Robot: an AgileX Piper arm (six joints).
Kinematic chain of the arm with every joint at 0, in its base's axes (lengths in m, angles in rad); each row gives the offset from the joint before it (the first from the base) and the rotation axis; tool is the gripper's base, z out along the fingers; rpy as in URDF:
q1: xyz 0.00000 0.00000 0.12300 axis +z
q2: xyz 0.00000 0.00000 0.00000 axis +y
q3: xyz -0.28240 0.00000 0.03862 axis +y
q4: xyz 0.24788 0.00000 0.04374 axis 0.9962 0 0.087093
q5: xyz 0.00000 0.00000 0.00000 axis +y
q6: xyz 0.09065 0.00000 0.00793 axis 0.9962 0 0.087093
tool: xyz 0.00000 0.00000 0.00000 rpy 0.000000 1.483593 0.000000
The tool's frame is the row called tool.
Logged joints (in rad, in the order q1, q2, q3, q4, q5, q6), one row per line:
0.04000, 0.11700, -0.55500, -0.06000, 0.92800, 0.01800
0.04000, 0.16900, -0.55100, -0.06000, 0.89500, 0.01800
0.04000, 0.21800, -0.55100, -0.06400, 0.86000, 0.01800
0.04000, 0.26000, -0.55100, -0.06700, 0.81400, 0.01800
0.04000, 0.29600, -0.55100, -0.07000, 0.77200, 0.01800
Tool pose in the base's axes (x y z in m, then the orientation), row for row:
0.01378, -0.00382, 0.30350, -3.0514, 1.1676, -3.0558
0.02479, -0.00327, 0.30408, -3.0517, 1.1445, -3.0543
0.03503, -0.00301, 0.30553, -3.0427, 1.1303, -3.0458
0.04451, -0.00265, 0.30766, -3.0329, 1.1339, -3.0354
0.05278, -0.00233, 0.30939, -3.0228, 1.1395, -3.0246
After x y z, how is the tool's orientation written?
As angles about the fixed x, y, z axes (roll, pitch, yaw), in radians.
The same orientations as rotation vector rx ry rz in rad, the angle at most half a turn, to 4 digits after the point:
-0.0258, 1.9722, -0.0330
-0.0293, 1.9952, -0.0336
-0.0332, 2.0089, -0.0383
-0.0370, 2.0048, -0.0411
-0.0408, 1.9987, -0.0438

